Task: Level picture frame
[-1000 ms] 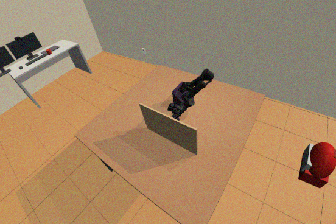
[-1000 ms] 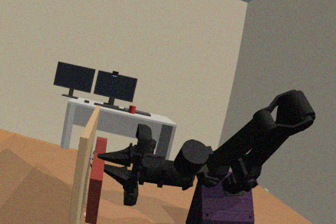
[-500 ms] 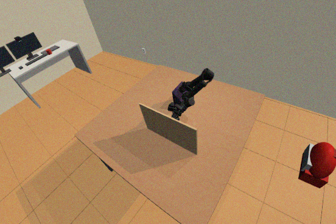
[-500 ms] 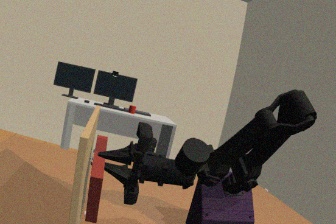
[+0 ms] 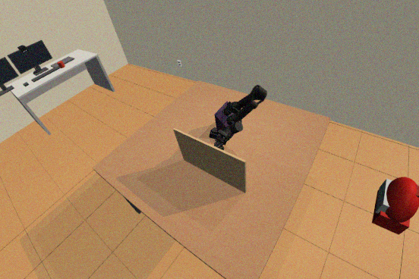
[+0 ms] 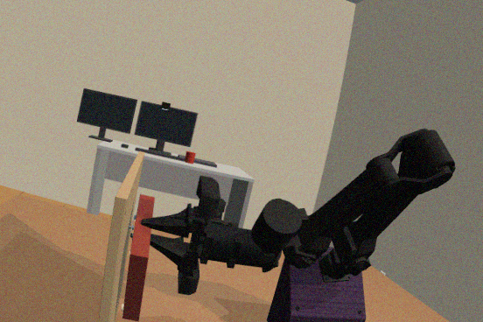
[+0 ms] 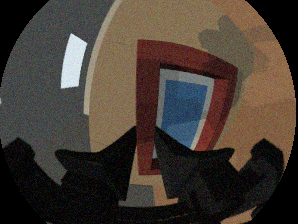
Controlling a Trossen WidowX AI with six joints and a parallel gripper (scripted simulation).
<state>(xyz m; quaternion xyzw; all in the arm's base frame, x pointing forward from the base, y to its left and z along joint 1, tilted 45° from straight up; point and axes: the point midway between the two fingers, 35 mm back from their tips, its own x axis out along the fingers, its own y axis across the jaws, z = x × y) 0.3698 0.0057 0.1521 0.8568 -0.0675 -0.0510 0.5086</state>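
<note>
My gripper tip is now 5 cm above the picture frame and 2 cm to the left of it. From my gripper tip the other things lie so: wooden wall board 6 cm below, 2 cm to the right, 2 cm ahead.
</note>
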